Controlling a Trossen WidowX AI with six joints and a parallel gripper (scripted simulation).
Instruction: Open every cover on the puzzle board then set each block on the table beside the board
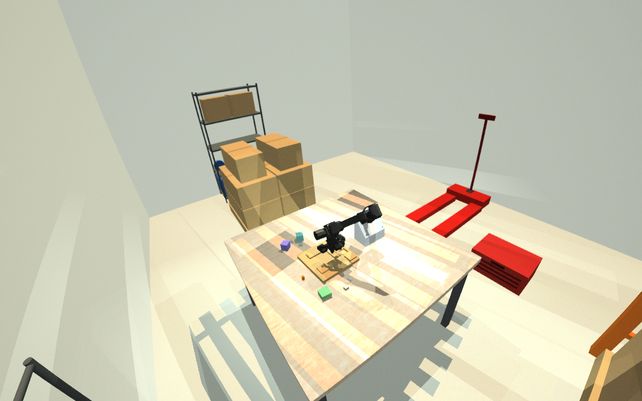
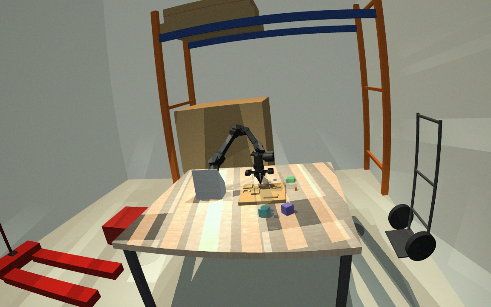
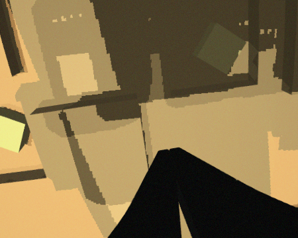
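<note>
Now: the wooden puzzle board 5 cm below my gripper tip and 3 cm to the right of it. The rest, counted from my gripper tip: tiny orange piece: 23 cm ahead, 5 cm below, 2 cm to the left; small grey piece: 23 cm to the left, 7 cm ahead, 6 cm below; green block: 19 cm to the left, 19 cm ahead, 5 cm below.
</note>
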